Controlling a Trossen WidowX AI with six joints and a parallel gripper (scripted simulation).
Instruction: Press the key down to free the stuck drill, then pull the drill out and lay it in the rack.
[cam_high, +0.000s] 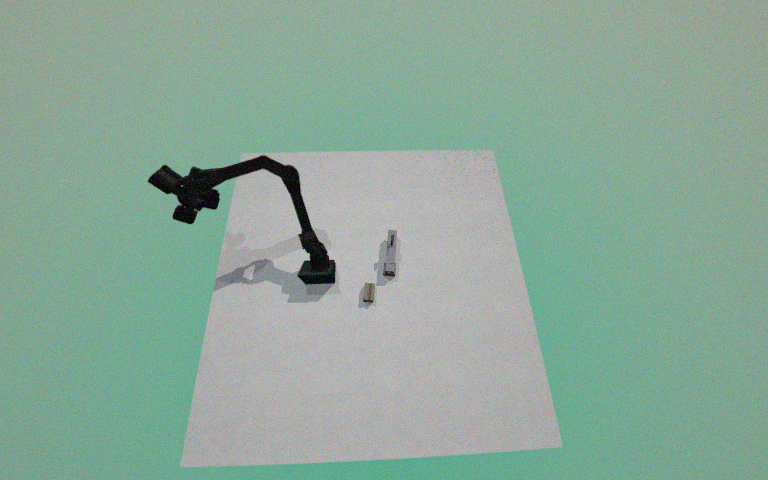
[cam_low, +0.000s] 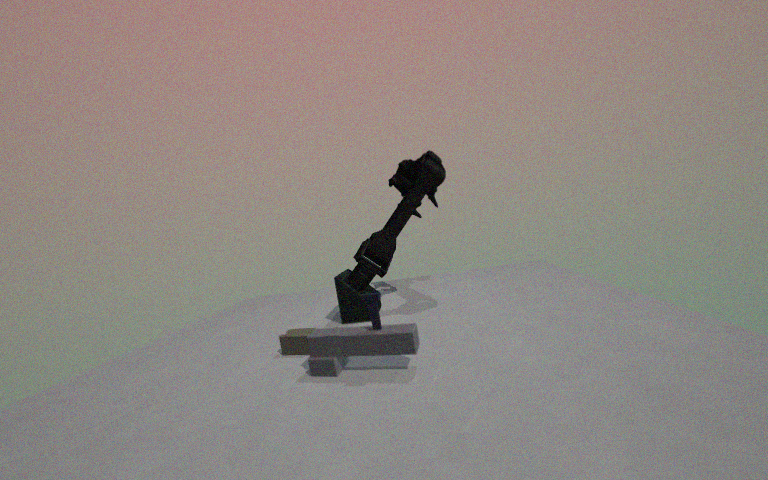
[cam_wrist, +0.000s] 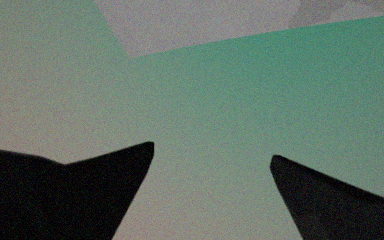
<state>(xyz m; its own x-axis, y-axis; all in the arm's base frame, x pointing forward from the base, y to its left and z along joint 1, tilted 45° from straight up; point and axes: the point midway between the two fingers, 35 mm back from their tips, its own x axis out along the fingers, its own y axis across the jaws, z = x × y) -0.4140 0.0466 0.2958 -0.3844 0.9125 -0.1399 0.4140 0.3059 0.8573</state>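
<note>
Right now my gripper tip is 710 mm short of the dark key, 180 mm to the left of it and 170 mm above it. From my gripper tip the other things lie so: rack 600 mm ahead, 360 mm to the right, 240 mm below; then grey housing block 700 mm ahead, 210 mm to the right, 220 mm below; then drill 700 mm ahead, 230 mm to the right, 210 mm below.
</note>
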